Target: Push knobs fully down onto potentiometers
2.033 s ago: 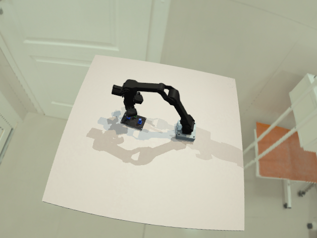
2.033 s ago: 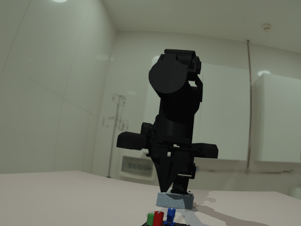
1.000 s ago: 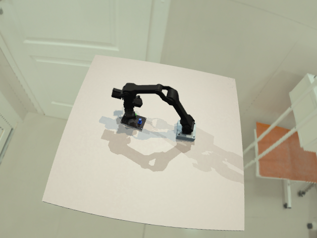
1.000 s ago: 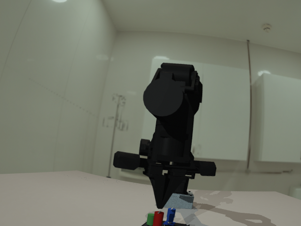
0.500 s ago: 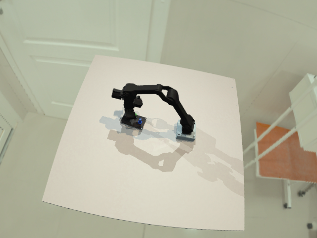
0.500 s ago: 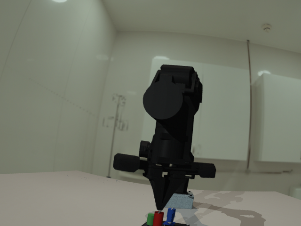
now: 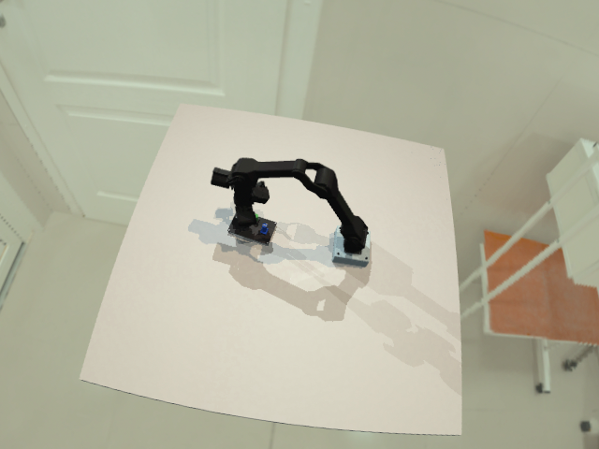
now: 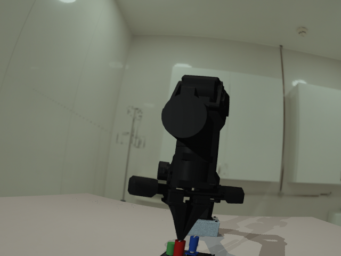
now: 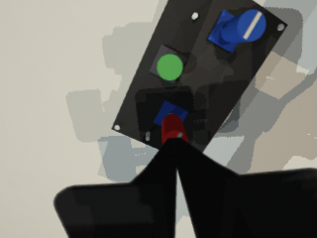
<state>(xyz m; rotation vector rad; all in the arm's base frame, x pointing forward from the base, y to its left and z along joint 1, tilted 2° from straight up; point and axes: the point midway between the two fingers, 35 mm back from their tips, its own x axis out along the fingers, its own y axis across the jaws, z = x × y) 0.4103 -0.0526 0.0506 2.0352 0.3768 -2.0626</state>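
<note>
My gripper tip is now 20 mm above the red knob. Also, from my gripper tip: blue knob (80 mm behind, 30 mm to the left, 30 mm below).
</note>
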